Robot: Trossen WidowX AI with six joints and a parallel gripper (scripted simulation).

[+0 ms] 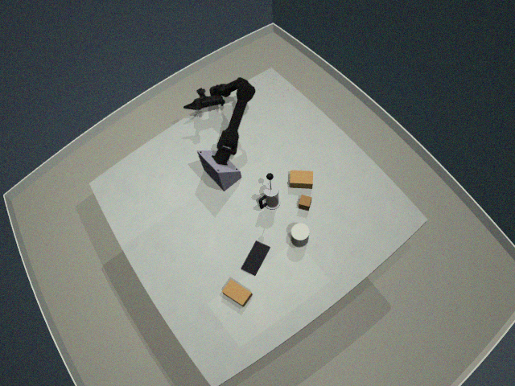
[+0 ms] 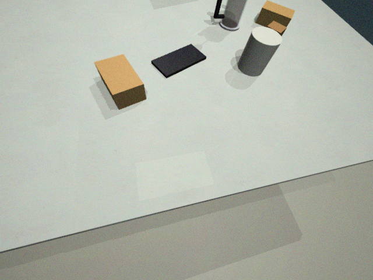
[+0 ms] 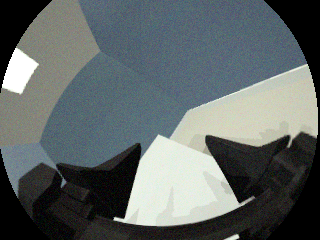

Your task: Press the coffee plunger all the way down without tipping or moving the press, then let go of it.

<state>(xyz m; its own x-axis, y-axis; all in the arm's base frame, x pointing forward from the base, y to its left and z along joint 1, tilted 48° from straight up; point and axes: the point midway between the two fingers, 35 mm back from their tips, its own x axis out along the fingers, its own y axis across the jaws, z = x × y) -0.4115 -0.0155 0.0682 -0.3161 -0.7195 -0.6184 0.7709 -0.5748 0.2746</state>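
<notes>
Right now my gripper tip is 70 cm short of the coffee press, 9 cm to the right of it and 1 cm below it. Also, from my gripper tip: orange cube (80 cm ahead, 23 cm to the left, 9 cm below).
</notes>
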